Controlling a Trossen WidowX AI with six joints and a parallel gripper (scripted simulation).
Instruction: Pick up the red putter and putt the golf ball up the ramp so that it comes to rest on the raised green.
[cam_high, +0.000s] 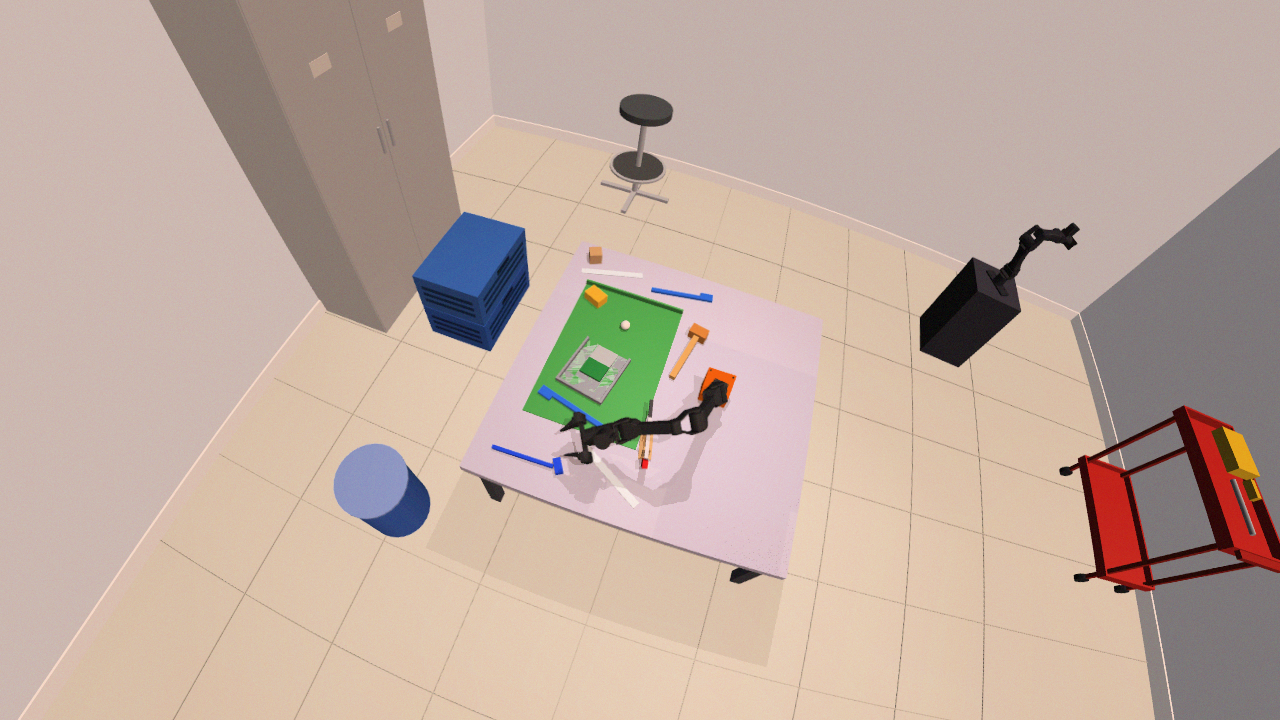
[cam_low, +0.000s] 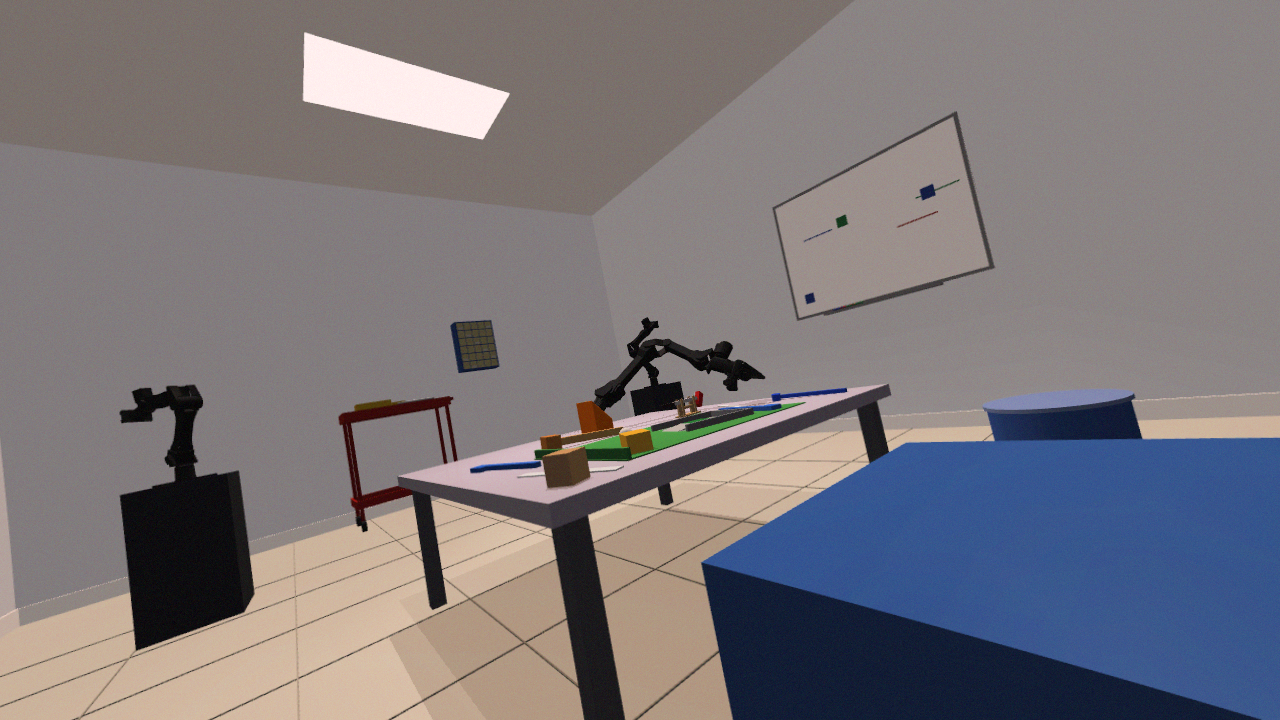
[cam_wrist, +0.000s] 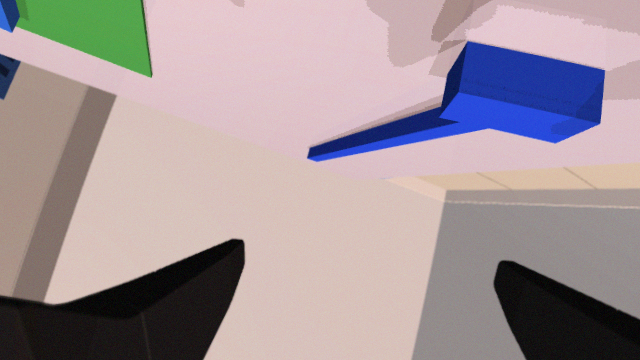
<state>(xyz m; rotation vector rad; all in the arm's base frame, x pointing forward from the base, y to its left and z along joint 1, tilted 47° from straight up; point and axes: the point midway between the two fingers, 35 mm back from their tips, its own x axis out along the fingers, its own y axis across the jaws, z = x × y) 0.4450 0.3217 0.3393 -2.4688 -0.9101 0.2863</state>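
My gripper tip is now 280 mm past the red putter, 180 mm to the left of it and 40 mm above it. Round my gripper tip: blue putter 100 mm ahead, 70 mm to the left, 90 mm below; white golf ball 660 mm to the right, 80 mm below; orange block 190 mm ahead, 750 mm to the right, 80 mm below.
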